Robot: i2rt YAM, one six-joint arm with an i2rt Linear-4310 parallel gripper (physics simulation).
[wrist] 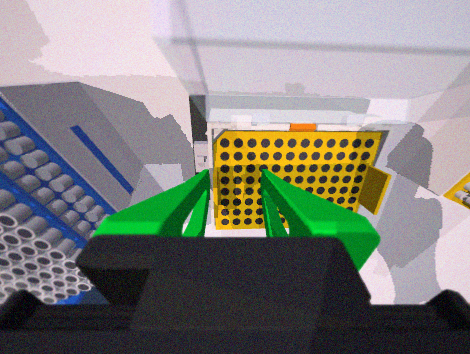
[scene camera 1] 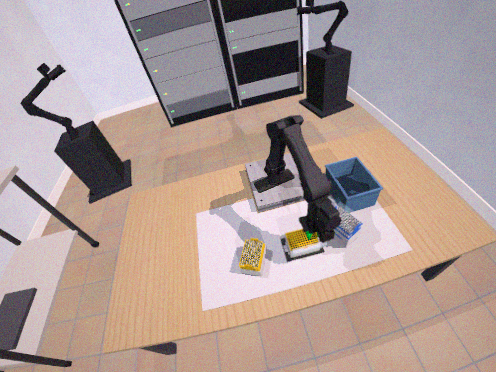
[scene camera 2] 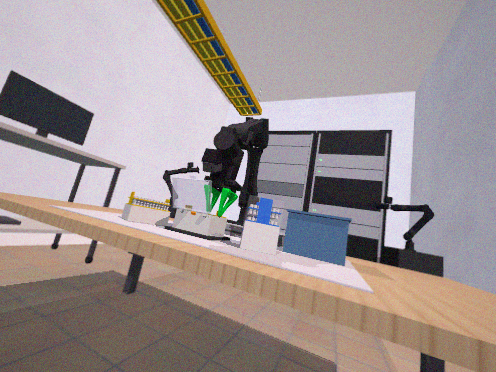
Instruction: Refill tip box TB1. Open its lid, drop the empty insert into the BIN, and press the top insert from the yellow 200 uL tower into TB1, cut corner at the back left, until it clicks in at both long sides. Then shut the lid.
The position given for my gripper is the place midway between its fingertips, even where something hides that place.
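Observation:
Through scene camera 2 I see a clear lid [scene camera 2: 188,194] and my gripper [scene camera 2: 213,214]. The wrist view gives me both as well: the lid [wrist: 351,70] and the gripper [wrist: 235,177].

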